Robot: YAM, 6 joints.
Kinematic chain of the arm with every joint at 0, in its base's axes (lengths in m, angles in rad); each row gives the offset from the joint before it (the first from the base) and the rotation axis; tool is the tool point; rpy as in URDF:
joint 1: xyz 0 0 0.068 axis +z
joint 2: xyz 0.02 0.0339 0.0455 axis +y
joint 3: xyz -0.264 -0.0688 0 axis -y
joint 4: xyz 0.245 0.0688 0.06 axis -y
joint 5: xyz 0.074 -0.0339 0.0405 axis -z
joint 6: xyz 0.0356 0 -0.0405 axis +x
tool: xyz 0 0 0 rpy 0 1.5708 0
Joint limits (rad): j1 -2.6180..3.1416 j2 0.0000..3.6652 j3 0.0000..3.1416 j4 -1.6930..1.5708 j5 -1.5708..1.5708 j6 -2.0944..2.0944
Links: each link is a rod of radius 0.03 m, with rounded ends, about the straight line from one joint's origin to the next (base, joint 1, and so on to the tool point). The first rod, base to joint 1, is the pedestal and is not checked.
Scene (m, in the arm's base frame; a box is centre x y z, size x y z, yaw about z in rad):
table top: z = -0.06
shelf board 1: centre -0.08 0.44 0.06 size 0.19 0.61 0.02 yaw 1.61
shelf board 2: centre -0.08 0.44 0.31 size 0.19 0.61 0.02 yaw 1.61
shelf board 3: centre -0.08 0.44 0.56 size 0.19 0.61 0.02 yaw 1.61
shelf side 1: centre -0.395 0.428 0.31 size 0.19 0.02 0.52 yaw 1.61
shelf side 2: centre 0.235 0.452 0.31 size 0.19 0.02 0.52 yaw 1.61
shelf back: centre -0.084 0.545 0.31 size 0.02 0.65 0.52 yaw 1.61
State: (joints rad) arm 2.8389 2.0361 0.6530 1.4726 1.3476 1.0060
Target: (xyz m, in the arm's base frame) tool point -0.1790 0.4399 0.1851
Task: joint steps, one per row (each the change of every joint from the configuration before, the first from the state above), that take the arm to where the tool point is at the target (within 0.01 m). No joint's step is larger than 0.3 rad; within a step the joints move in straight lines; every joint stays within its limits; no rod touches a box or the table.
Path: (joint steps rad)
1: -0.2705 0.0899 0.2456 -0.0532 -0.0471 0.0000
2: -0.2705 0.0898 0.2455 -0.0532 -0.0471 0.0000
3: -0.2706 0.0899 0.2456 -0.0533 -0.0471 0.0000

